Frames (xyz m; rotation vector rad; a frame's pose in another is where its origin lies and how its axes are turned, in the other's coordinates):
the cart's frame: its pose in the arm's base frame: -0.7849 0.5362 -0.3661 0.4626 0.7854 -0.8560
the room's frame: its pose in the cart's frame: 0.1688 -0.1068 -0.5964 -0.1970 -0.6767 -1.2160
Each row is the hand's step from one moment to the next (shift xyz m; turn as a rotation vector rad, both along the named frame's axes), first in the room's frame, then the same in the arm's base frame.
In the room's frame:
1: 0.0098 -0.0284 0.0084 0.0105 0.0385 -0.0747
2: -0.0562 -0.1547 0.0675 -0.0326 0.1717 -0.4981
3: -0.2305 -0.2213 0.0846 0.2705 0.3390 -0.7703
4: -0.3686 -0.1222 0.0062 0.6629 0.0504 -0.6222
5: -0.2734 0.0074 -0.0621 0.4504 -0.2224 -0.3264
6: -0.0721 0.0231 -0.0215 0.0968 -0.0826 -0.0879
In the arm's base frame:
1: -0.0197 0.0011 0.0242 -0.0175 -0.0209 -0.0802
2: -0.0589 0.1068 0.1295 -0.1467 -0.0126 -0.5069
3: -0.0420 0.2925 0.1481 -0.2767 -0.3444 -0.7657
4: 0.0325 0.3870 0.0047 -0.5366 -0.6071 -0.4154
5: 0.0593 0.2534 -0.1046 -0.5018 -0.3211 -0.0632
6: 0.0286 0.0592 -0.0433 -0.1441 -0.0553 -0.0091

